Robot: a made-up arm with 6 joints. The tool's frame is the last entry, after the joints. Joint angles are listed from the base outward.
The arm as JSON. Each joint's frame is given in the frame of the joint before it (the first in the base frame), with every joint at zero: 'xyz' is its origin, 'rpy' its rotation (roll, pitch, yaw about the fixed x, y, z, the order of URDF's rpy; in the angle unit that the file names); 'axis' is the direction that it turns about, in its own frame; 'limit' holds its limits. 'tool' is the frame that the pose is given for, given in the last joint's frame.
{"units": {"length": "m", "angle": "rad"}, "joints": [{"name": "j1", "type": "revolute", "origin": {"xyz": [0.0, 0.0, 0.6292], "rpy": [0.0, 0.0, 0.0]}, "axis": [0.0, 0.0, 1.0], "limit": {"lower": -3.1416, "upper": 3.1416}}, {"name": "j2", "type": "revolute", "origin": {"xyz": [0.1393, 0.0, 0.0], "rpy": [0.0, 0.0, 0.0]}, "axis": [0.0, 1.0, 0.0], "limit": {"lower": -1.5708, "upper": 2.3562}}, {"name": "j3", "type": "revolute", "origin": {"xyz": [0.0, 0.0, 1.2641], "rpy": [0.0, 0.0, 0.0]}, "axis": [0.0, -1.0, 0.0], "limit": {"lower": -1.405, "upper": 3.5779}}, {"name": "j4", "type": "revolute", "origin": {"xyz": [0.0, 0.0, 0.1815], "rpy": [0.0, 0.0, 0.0]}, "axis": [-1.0, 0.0, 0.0], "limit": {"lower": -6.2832, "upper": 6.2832}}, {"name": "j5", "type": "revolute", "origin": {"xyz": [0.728, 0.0, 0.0], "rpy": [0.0, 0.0, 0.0]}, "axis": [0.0, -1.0, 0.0], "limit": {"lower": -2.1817, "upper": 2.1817}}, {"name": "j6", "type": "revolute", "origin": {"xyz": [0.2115, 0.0, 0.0], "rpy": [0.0, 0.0, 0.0]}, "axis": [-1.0, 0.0, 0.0], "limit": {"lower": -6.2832, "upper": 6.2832}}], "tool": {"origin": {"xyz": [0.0, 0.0, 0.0], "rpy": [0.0, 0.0, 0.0]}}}
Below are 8 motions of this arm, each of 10 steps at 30 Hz.
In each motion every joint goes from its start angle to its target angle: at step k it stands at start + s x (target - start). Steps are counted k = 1, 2, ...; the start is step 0. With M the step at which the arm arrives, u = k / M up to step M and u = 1 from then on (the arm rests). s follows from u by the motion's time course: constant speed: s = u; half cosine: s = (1 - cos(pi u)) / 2; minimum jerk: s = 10 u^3 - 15 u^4 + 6 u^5.
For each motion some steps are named. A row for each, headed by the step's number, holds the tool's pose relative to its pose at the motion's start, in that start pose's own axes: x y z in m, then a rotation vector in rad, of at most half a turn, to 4 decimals.
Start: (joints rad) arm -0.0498 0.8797 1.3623 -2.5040 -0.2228 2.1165
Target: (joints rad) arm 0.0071 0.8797 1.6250 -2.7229 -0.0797 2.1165
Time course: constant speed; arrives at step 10
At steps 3, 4, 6, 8, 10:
3: -0.0029 0.0491 0.0550 0.0661 -0.0558 0.0017
4: -0.0052 0.0654 0.0731 0.0890 -0.0733 0.0034
6: -0.0115 0.0976 0.1090 0.1358 -0.1066 0.0086
8: -0.0203 0.1295 0.1443 0.1840 -0.1377 0.0161
10: -0.0314 0.1610 0.1789 0.2332 -0.1665 0.0262

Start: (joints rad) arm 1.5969 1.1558 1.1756 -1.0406 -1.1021 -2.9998
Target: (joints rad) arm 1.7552 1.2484 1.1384 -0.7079 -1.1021 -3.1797
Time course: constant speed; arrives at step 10
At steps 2, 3, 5, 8, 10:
2: 0.0729 0.0109 0.0337 0.0105 -0.0479 0.0559
3: 0.1086 0.0162 0.0516 0.0147 -0.0712 0.0843
5: 0.1788 0.0263 0.0892 0.0208 -0.1164 0.1419
8: 0.2803 0.0406 0.1500 0.0244 -0.1805 0.2301
10: 0.3455 0.0496 0.1932 0.0230 -0.2206 0.2898

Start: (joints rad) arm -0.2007 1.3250 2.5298 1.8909 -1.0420 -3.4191
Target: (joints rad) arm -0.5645 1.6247 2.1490 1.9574 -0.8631 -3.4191
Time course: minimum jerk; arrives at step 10
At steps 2, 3, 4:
2: 0.0087 -0.0428 0.0281 -0.0462 0.0147 -0.0044
3: 0.0259 -0.1191 0.0849 -0.1302 0.0393 -0.0140
4: 0.0537 -0.2262 0.1817 -0.2534 0.0704 -0.0323

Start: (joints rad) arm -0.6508 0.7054 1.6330 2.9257 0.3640 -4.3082
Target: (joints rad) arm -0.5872 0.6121 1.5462 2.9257 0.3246 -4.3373
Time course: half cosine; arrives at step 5
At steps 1, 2, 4, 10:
1: -0.0030 0.0136 -0.0061 0.0060 0.0034 0.0053
2: -0.0116 0.0492 -0.0216 0.0219 0.0121 0.0192
4: -0.0345 0.1279 -0.0535 0.0579 0.0318 0.0499
10: -0.0389 0.1412 -0.0585 0.0641 0.0352 0.0551

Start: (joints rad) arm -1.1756 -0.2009 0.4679 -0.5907 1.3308 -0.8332
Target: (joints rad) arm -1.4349 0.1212 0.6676 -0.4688 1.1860 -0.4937
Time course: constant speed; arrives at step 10
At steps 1, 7, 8, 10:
1: -0.0079 -0.0457 -0.0152 -0.0639 0.0248 0.0049
7: -0.0503 -0.3406 -0.0475 -0.4552 0.1627 0.0384
8: -0.0561 -0.3919 -0.0426 -0.5215 0.1840 0.0445
10: -0.0665 -0.4953 -0.0237 -0.6550 0.2253 0.0568

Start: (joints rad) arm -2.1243 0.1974 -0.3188 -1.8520 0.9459 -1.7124
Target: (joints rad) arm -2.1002 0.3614 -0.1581 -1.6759 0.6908 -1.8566
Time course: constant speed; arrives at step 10
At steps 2, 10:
2: 0.0158 -0.0506 -0.0088 0.0047 0.0200 -0.0587
10: 0.0733 -0.2533 -0.0236 0.0089 0.0715 -0.2960

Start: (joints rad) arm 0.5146 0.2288 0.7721 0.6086 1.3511 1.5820
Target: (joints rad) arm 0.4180 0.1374 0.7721 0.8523 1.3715 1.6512
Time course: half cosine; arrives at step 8
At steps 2, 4, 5, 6, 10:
2: 0.0065 -0.0178 -0.0152 -0.0367 -0.0381 -0.0074
4: 0.0216 -0.0613 -0.0491 -0.1250 -0.1309 -0.0245
5: 0.0295 -0.0852 -0.0659 -0.1726 -0.1815 -0.0333
6: 0.0360 -0.1055 -0.0793 -0.2129 -0.2247 -0.0405
10: 0.0417 -0.1240 -0.0907 -0.2491 -0.2638 -0.0469

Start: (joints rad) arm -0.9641 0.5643 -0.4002 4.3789 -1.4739 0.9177
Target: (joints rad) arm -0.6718 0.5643 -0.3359 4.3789 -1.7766 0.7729
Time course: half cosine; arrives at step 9
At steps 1, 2, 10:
1: 0.0118 0.0011 -0.0061 0.0035 0.0145 0.0071
2: 0.0454 0.0042 -0.0245 0.0140 0.0566 0.0274
10: 0.3464 0.0338 -0.2559 0.1508 0.5005 0.2074

